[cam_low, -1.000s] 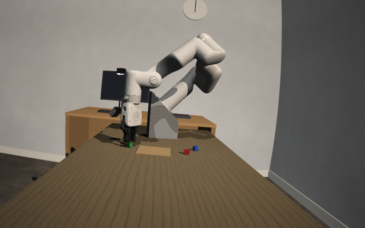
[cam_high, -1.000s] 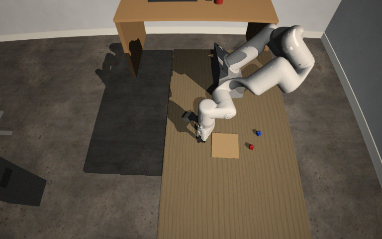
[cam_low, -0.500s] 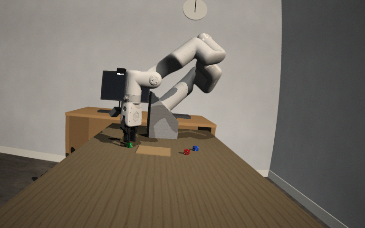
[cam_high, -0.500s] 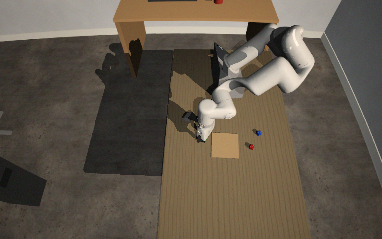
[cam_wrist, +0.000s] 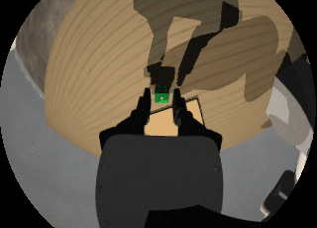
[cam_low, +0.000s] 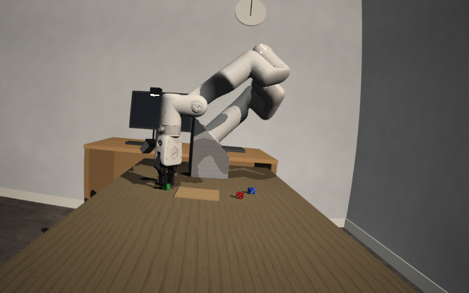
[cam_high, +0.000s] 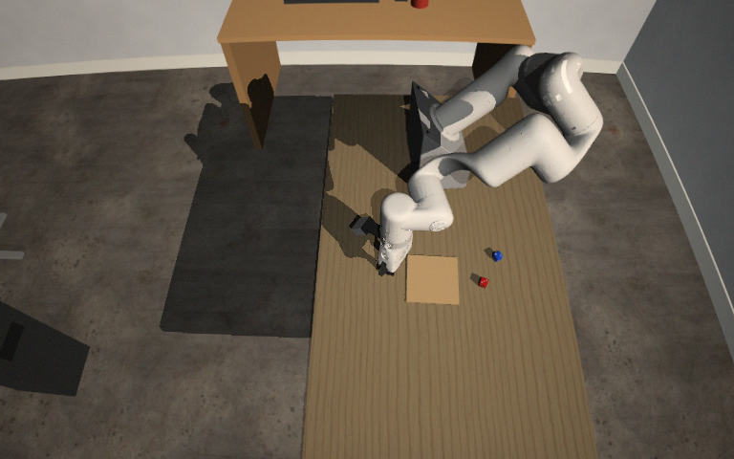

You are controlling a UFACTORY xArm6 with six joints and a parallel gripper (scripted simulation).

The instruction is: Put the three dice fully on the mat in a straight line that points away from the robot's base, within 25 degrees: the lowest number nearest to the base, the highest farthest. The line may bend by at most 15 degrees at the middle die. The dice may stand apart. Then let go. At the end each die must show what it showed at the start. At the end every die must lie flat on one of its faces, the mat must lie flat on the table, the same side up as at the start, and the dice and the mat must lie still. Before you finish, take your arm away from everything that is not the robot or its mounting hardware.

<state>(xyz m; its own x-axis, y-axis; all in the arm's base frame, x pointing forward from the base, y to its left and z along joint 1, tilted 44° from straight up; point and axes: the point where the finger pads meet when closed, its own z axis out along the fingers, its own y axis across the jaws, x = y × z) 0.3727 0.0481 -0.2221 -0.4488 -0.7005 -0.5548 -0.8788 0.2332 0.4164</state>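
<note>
Right now my hand is 2 cm above the green die. Also, from my hand: red die (2 cm ahead, 25 cm to the left, 2 cm below); then tan mat (2 cm ahead, 11 cm to the left, 3 cm below); then blue die (6 cm behind, 29 cm to the left, 2 cm below).
</note>
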